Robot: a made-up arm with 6 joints.
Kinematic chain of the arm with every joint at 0, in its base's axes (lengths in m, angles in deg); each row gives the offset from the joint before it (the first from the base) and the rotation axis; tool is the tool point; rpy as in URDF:
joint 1: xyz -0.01 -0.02 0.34 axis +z
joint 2: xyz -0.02 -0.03 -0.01 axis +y
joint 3: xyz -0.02 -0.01 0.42 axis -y
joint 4: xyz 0.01 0 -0.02 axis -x
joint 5: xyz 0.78 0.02 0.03 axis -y
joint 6: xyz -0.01 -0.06 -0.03 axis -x
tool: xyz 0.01 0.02 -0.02 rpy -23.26 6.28 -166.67
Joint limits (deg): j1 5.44..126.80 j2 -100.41..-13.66 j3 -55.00..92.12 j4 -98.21..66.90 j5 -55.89..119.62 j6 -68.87..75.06
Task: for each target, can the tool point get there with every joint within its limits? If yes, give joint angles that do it. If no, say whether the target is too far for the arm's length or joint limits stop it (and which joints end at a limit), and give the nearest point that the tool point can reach.
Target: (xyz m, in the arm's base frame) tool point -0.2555 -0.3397 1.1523
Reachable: yes | joints 44.49 -87.12 0.19 -12.49 73.32 -37.60
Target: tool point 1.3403 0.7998 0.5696
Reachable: no: too far | nearest point 0.5988 0.3496 0.6522 | short by 0.871 m
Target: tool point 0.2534 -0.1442 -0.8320
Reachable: no: joint limits stop it (at a limit: joint 1, joint 2, joint 3, joint 4, joint 6) | nearest point 0.4351 -0.0593 0.1174 | short by 0.970 m
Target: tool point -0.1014 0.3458 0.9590
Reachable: yes | joints 110.38 -53.24 -27.10 26.12 101.74 4.89
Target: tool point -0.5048 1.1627 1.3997
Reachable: no: too far | nearest point -0.2552 0.5660 1.0967 | short by 0.714 m
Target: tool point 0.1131 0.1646 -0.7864
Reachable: no: joint limits stop it (at a limit: joint 2, joint 3, joint 4, joint 6) | nearest point 0.2386 0.3528 0.1167 | short by 0.931 m
